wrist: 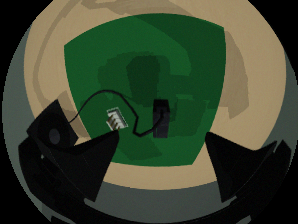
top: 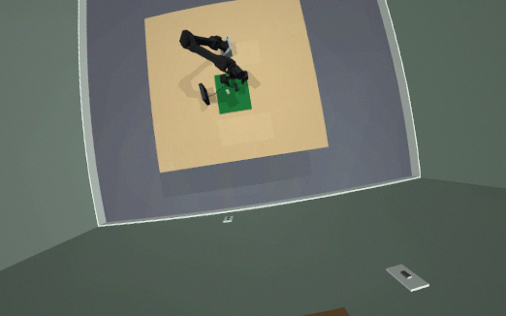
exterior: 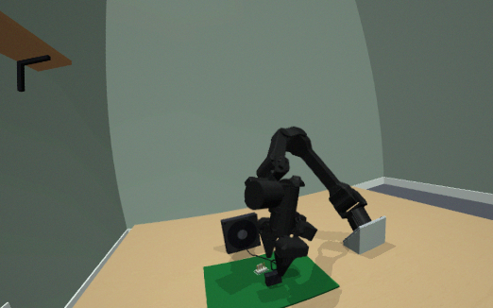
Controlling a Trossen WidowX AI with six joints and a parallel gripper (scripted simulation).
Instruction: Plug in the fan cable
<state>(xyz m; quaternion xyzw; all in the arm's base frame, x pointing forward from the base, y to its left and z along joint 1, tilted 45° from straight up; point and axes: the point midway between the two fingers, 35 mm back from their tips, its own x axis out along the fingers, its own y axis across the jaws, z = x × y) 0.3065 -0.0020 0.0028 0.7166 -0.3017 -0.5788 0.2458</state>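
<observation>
Now: gripper tip 4 cm above the dark fan plug and 1 cm short of it. From my gripper tip the other things lie so: pale four-pin header 7 cm to the right, 6 cm below, 1 cm ahead; then green board 7 cm below, 4 cm to the right, 2 cm ahead; then black fan 23 cm to the right.
</observation>
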